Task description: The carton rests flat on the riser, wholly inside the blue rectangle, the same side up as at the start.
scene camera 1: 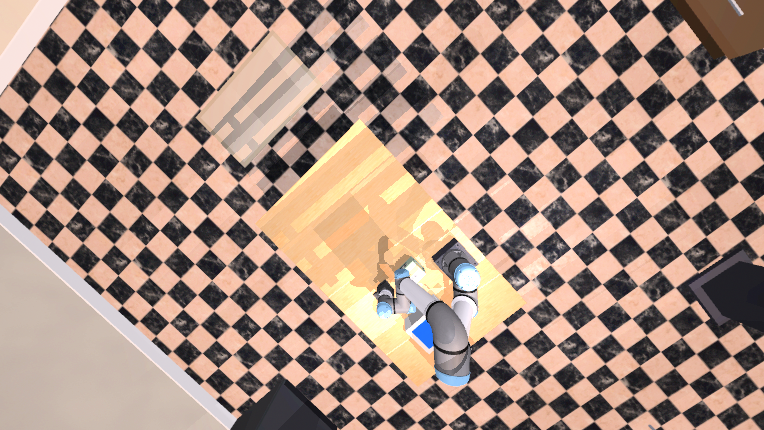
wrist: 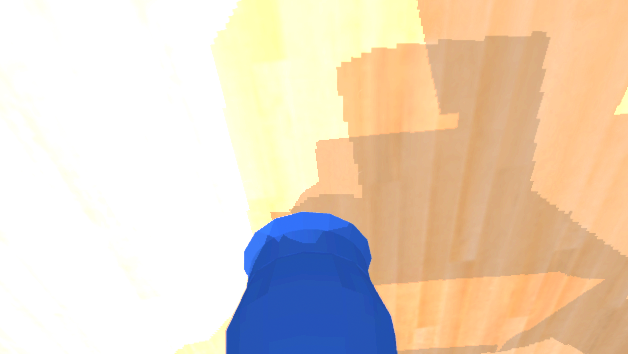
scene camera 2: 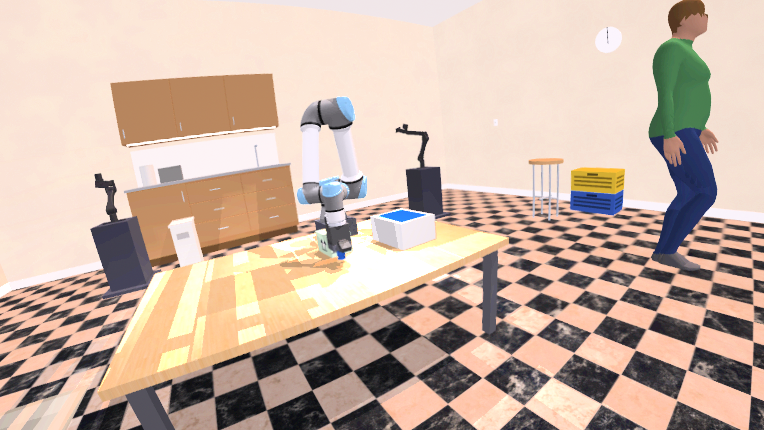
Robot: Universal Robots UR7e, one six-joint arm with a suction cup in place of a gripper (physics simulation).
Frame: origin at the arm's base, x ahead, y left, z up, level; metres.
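Seen in the pictures: hand, its tool point: (wrist: 307, 264) (scene camera 2: 341, 258); arm's base, origin of its link: (scene camera 1: 454, 262).
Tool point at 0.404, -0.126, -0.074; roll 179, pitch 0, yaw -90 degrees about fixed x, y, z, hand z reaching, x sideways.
Pixels of each thing's top centre, then the offset from my tool point to it, as dx, dy, dz. Level surfaces: height alone.
- small pale green carton, centre of its top: (scene camera 2: 332, 231) (scene camera 1: 410, 276) -0.159, +0.029, +0.079
- white riser, centre of its top: (scene camera 2: 401, 215) (scene camera 1: 433, 329) -0.060, +0.351, +0.102
- blue rectangle, centre of its top: (scene camera 2: 401, 215) (scene camera 1: 433, 329) -0.060, +0.351, +0.102
- wooden table, height of its surface: dz -0.018
The small pale green carton (scene camera 1: 413, 268) (scene camera 2: 323, 245) stands on the table, left of the riser in the second scene view and partly hidden by the arm. Dark marks show on its side. The white riser (scene camera 2: 387, 235) carries the blue rectangle (scene camera 1: 423, 334) (scene camera 2: 402, 215), which bears no carton. My gripper (scene camera 1: 383, 291) (scene camera 2: 341, 255) (wrist: 308, 235), a blue suction cup, points down close to the table, in front of the carton in the second scene view. Nothing shows on the cup, so I take it as open. The carton does not show in the wrist view.
The wooden table (scene camera 1: 304, 219) (scene camera 2: 213, 315) bears the arm's base (scene camera 1: 448, 254) behind the carton. The arm's elbow overhangs the riser's side in the first scene view. A person (scene camera 2: 681, 90), a stool (scene camera 2: 545, 160) and stacked crates (scene camera 2: 597, 180) stand away from the table.
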